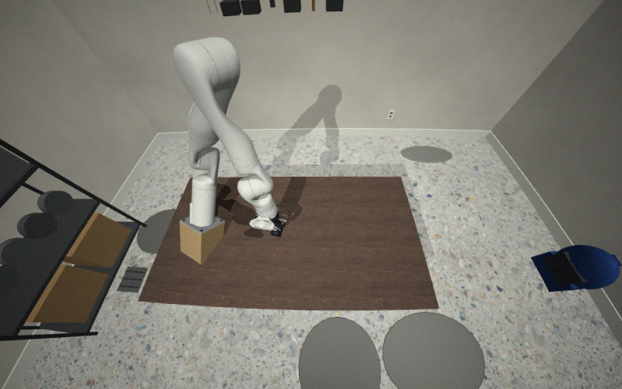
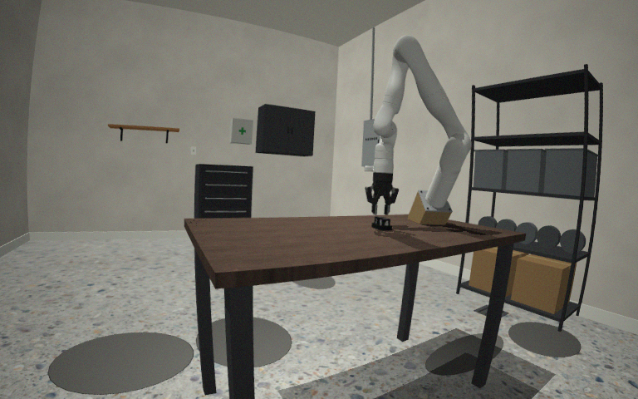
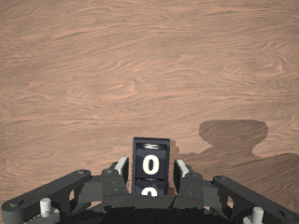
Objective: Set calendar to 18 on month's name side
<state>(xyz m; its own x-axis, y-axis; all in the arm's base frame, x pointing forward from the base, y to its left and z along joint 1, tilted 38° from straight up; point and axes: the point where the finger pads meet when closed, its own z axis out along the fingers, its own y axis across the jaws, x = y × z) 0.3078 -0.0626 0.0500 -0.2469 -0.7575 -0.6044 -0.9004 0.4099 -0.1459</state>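
Now: the black calendar tray 6 cm below my hand and 2 cm to the left of it.
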